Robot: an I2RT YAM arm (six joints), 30 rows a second.
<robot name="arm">
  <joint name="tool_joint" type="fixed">
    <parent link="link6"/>
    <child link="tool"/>
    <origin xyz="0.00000 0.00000 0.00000" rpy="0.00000 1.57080 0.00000"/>
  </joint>
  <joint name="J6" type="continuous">
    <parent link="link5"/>
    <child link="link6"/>
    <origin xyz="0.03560 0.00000 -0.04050"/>
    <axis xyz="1 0 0"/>
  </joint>
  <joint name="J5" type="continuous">
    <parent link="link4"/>
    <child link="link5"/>
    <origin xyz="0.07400 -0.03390 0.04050"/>
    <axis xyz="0 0 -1"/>
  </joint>
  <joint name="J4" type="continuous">
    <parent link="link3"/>
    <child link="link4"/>
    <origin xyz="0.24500 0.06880 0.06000"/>
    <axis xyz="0 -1 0"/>
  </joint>
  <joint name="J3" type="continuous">
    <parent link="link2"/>
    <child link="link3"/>
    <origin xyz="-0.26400 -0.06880 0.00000"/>
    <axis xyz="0 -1 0"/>
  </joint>
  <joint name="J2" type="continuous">
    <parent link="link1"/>
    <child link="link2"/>
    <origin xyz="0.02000 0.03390 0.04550"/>
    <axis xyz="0 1 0"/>
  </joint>
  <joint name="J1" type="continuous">
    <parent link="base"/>
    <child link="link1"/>
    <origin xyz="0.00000 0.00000 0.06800"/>
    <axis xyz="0 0 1"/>
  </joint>
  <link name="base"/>
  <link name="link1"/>
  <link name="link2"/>
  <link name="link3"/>
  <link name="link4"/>
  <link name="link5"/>
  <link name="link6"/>
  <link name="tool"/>
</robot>
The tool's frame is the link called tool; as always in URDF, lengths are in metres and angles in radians. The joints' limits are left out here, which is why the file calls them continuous.
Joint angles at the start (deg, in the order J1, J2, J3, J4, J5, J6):
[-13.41 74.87 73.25 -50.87 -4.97 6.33]
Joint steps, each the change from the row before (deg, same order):
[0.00 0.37 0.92 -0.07 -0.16 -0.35]
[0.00 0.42 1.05 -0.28 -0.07 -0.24]
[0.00 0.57 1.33 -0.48 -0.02 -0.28]
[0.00 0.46 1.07 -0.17 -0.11 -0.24]
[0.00 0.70 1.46 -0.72 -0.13 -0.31]
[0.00 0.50 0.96 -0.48 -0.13 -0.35]
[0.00 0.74 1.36 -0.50 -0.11 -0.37]
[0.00 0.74 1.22 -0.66 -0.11 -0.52]
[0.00 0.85 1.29 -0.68 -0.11 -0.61]
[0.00 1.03 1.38 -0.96 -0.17 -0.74]
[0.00 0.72 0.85 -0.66 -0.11 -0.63]
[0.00 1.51 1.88 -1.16 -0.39 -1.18]
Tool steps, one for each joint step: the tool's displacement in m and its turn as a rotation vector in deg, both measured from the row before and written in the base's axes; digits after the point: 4 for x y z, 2 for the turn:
[0.0018 -0.0003 0.0034 -0.20 -0.48 0.37]
[0.0017 -0.0004 0.0036 -0.18 -0.34 0.23]
[0.0021 -0.0005 0.0042 -0.22 -0.26 0.23]
[0.0020 -0.0004 0.0036 -0.17 -0.43 0.26]
[0.0023 -0.0005 0.0040 -0.11 -0.05 0.32]
[0.0016 -0.0003 0.0024 -0.12 0.01 0.35]
[0.0027 -0.0006 0.0035 -0.18 -0.12 0.36]
[0.0024 -0.0005 0.0025 -0.20 0.18 0.47]
[0.0029 -0.0006 0.0023 -0.25 0.24 0.54]
[0.0032 -0.0007 0.0015 -0.19 0.59 0.68]
[0.0023 -0.0005 0.0004 -0.18 0.52 0.56]
[0.0051 -0.0010 0.0015 -0.24 0.73 1.17]

